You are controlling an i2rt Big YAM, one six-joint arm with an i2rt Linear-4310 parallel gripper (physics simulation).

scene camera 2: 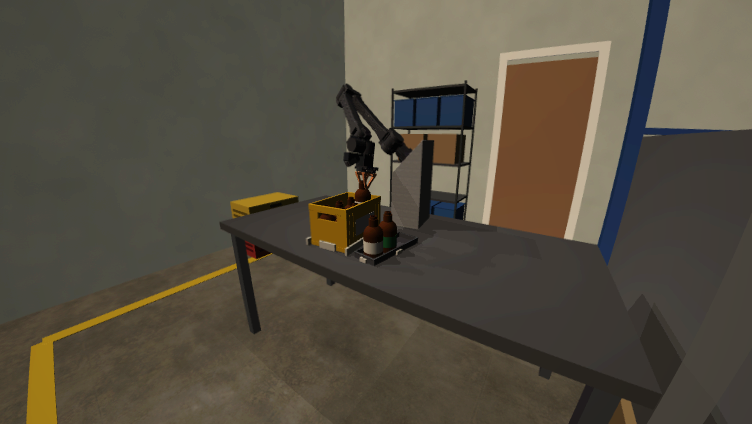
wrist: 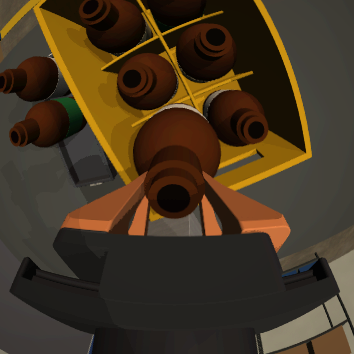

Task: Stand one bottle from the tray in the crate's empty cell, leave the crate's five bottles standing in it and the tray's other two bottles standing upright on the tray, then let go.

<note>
The pictures show: my gripper and a brown bottle.
</note>
